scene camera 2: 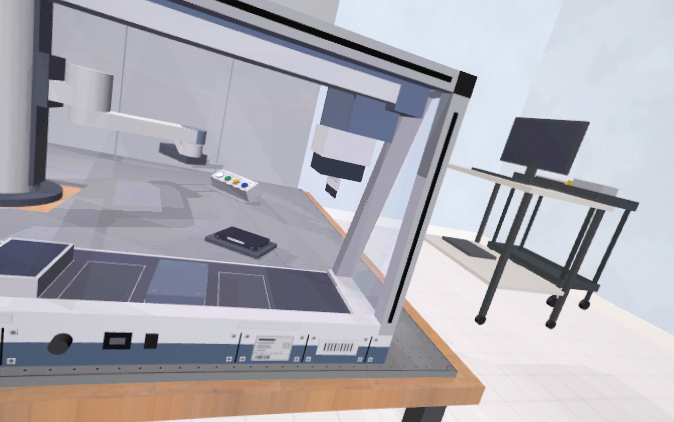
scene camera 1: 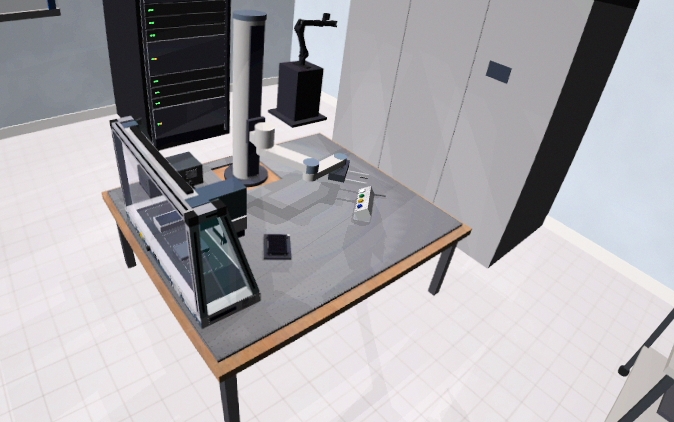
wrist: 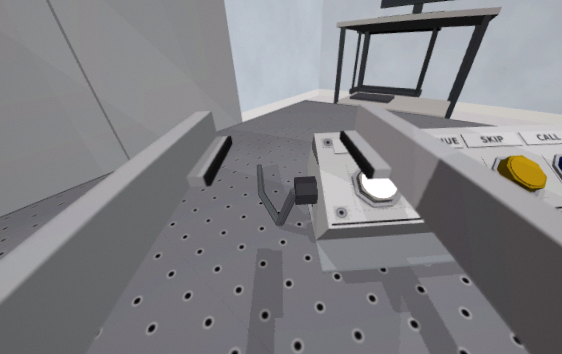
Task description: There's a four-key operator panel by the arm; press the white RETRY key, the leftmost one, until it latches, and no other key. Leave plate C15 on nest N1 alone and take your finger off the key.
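Frame: origin at the arm's base, x ahead, y left, z up, level; metres.
Seen in the pictures: gripper, fingertip midpoint: [scene camera 2: 215, 163] [scene camera 1: 367, 180] [wrist: 285, 124]; arm's base at its link origin: [scene camera 1: 246, 175].
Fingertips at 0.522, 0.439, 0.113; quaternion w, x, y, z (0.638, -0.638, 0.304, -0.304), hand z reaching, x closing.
Observation:
Pixels of each thing's top centre, then the offset from my fingertips to it, as dx, dy, dz. "spot": a spot on its surface instead.
- white key at its top centre: [wrist: 379, 171] [scene camera 2: 220, 173] [scene camera 1: 363, 189] +0.026, -0.053, -0.028
- four-key panel at its top centre: [wrist: 472, 136] [scene camera 2: 236, 175] [scene camera 1: 366, 196] +0.091, -0.097, -0.016
- yellow key at its top centre: [wrist: 528, 161] [scene camera 2: 236, 179] [scene camera 1: 361, 199] +0.090, -0.130, -0.025
- blue key at its top centre: [scene camera 2: 245, 182] [scene camera 1: 360, 204] +0.122, -0.168, -0.025
- dark connector at a spot on its surface: [wrist: 305, 190] spot: +0.007, -0.011, -0.050
The white key [scene camera 1: 362, 191] [scene camera 2: 219, 175] [wrist: 378, 187] is the leftmost on the four-key panel [scene camera 1: 363, 216] [scene camera 2: 250, 194] [wrist: 332, 175]. My gripper [scene camera 1: 363, 178] [wrist: 285, 124] is open and empty, its two fingers apart. In the wrist view the right fingertip overlaps the upper edge of the white key; whether it touches is unclear. The left fingertip is off the panel's left side. The right finger hides the green key and the RETRY label there. I cannot tell whether the white key is latched. The dark plate [scene camera 1: 277, 244] [scene camera 2: 242, 236] sits flat on its nest [scene camera 1: 277, 257] [scene camera 2: 212, 240].
The yellow key [scene camera 1: 360, 201] [scene camera 2: 236, 181] [wrist: 525, 173] and blue key [scene camera 1: 359, 206] [scene camera 2: 244, 185] stand farther right. A dark connector [wrist: 305, 190] with a bent cable projects from the panel's left side. A framed enclosure [scene camera 1: 192, 250] [scene camera 2: 425, 220] stands along one table edge.

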